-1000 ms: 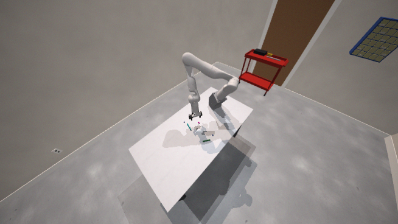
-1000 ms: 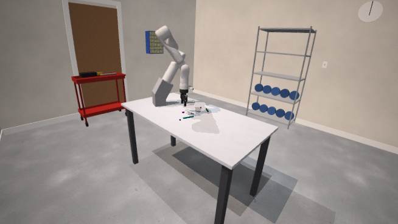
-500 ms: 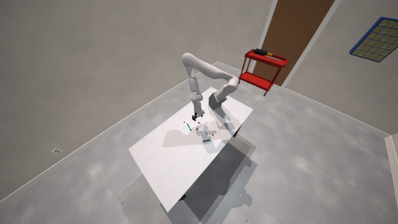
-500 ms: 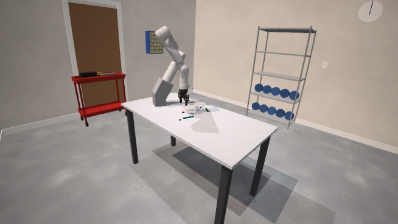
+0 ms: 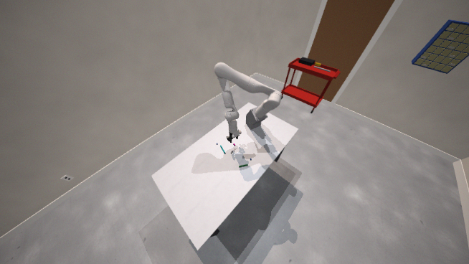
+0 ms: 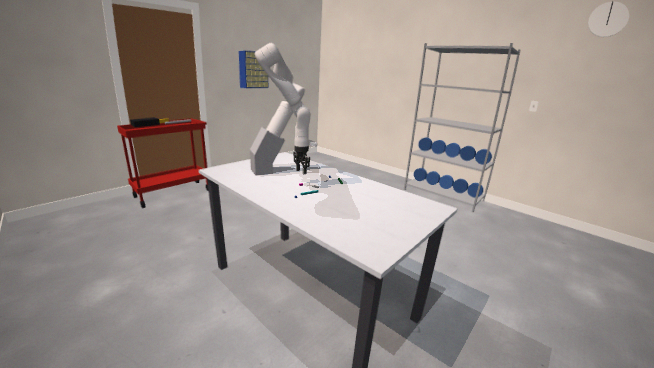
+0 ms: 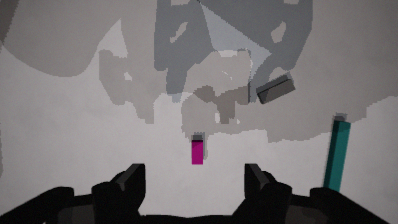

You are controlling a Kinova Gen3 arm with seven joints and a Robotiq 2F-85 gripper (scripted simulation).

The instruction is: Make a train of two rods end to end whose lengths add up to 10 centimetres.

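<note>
My gripper is now 80 mm above the magenta rod. The rest, counted from my hand: grey rod: 80 mm below, 70 mm ahead, 50 mm to the left; then turquoise rod: 120 mm ahead, 80 mm below, 20 mm to the right; then blue rod: 130 mm ahead, 120 mm to the right, 80 mm below.
</note>
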